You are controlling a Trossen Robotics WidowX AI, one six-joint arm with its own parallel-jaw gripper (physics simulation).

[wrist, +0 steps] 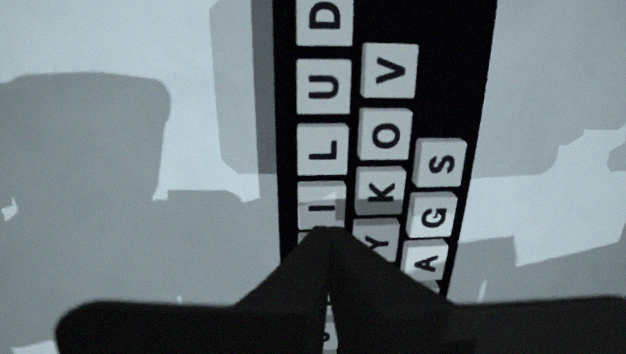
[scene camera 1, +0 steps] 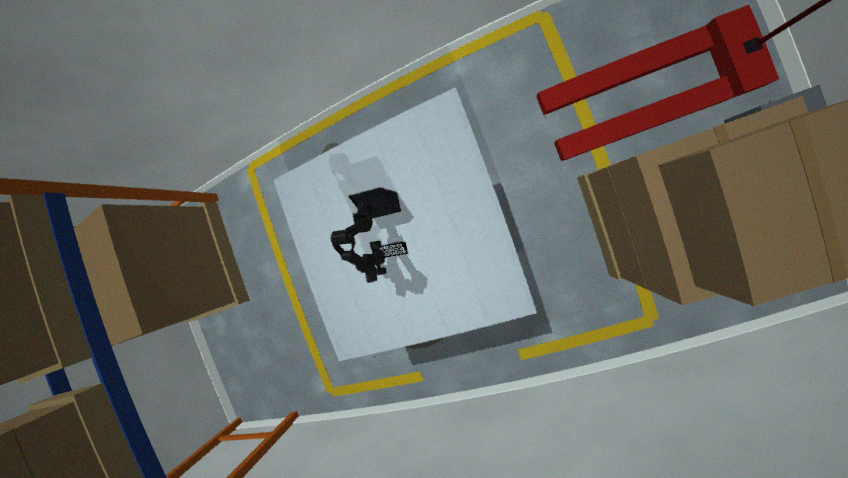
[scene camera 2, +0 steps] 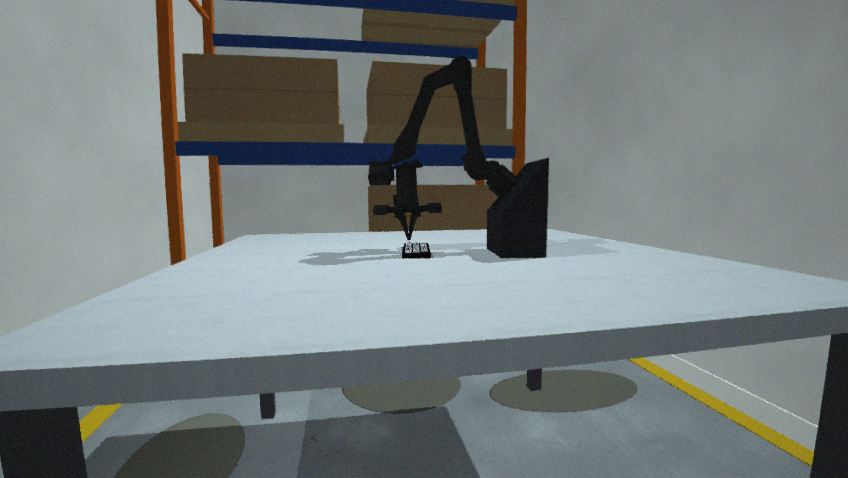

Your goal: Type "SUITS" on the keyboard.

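The black keyboard with white letter keys lies on the table. In the wrist view the S key is at the right, the U key at the upper middle, and the I key just beyond the fingertips. No key marked T can be made out; the fingers hide several keys. My gripper is shut and empty, pointing down. Its tips appear at the near edge of the I key, left of the partly hidden Y key. Scene camera 2 shows them close above the keyboard; contact cannot be told.
The keyboard stands on the white table, near the black arm base. In the wrist view the L key, K key and G key also show. Shelving with boxes stands behind the table.
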